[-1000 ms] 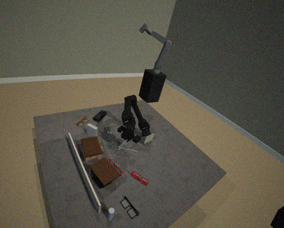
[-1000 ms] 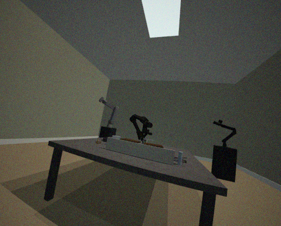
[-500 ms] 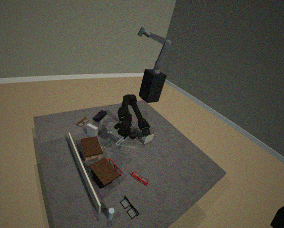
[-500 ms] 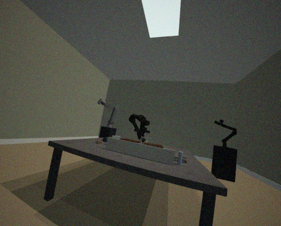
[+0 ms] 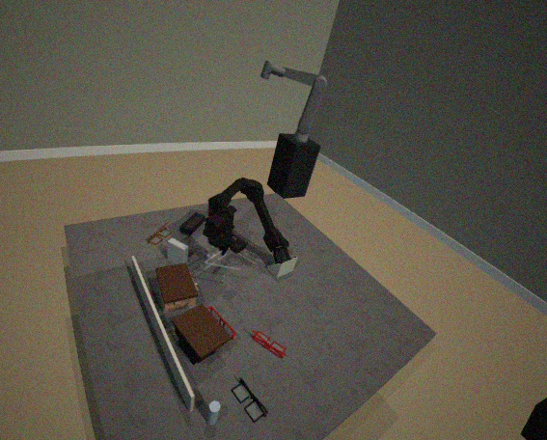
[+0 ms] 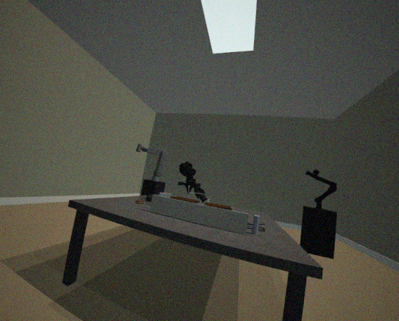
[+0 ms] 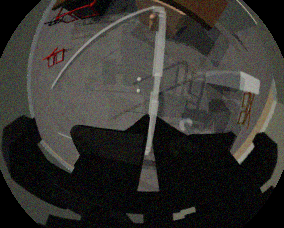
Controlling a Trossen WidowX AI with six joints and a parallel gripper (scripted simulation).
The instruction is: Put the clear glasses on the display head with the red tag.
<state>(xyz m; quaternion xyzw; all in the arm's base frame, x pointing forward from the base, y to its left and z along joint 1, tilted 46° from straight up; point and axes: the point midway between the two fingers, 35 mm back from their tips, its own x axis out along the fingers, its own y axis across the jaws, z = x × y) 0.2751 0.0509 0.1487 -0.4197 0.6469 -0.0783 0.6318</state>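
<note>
The stand lies 10 mm behind my gripper tip, 120 mm to the right of it and 90 mm below it. The rest, counted from my gripper tip: pale rail: 320 mm ahead, 190 mm to the left, 60 mm below; white block: 150 mm ahead, 130 mm to the right, 60 mm below; brown-topped head: 190 mm ahead, 80 mm to the left, 60 mm below.
</note>
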